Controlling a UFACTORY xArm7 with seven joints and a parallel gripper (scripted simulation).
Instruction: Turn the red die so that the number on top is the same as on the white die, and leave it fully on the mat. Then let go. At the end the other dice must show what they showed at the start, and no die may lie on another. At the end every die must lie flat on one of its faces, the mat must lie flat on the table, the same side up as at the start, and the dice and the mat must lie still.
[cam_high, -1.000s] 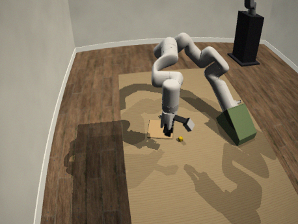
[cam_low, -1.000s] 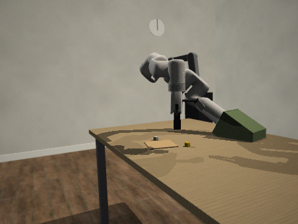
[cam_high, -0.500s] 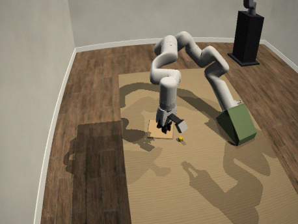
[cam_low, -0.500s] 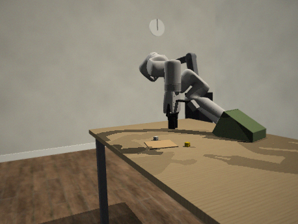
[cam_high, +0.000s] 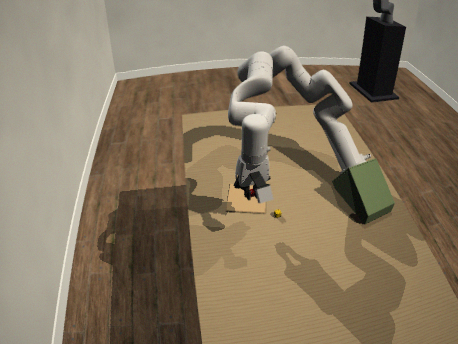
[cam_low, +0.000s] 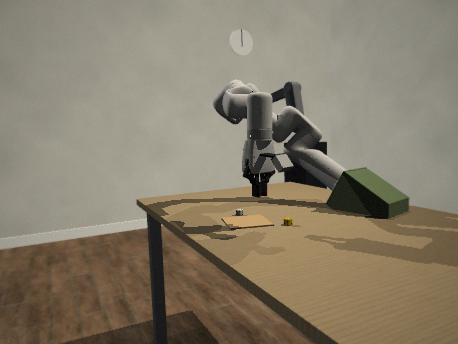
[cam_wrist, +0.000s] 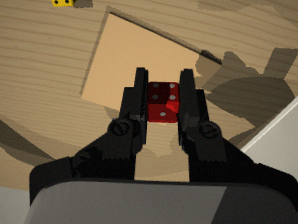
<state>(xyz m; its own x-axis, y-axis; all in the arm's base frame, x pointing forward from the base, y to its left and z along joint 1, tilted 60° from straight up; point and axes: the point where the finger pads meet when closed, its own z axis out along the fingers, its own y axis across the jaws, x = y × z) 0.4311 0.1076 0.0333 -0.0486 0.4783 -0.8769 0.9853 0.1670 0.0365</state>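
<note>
Right now the tan mat is 20 mm behind my hand, 90 mm to the right of it and 120 mm below it. From my hand the other things lie so: white die (60 mm behind, 180 mm to the right, 110 mm below); then yellow die (90 mm behind, 20 mm to the left, 110 mm below); then red die (10 mm to the right, 10 mm below).
</note>
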